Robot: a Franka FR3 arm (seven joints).
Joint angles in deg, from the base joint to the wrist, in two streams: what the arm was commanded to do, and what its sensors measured. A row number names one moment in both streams.
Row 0, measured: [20.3, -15.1, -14.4, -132.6, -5.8, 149.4, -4.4]
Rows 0 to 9, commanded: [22.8, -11.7, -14.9, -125.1, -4.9, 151.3, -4.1]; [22.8, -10.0, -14.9, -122.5, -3.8, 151.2, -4.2]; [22.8, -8.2, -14.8, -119.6, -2.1, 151.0, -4.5]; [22.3, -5.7, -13.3, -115.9, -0.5, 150.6, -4.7]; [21.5, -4.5, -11.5, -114.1, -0.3, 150.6, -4.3]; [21.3, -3.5, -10.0, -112.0, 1.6, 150.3, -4.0]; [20.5, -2.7, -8.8, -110.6, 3.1, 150.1, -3.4]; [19.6, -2.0, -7.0, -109.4, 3.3, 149.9, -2.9]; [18.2, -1.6, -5.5, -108.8, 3.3, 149.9, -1.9]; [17.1, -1.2, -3.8, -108.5, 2.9, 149.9, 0.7]
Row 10, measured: [20.7, -3.1, -7.8, -112.5, 1.7, 150.3, -2.7]
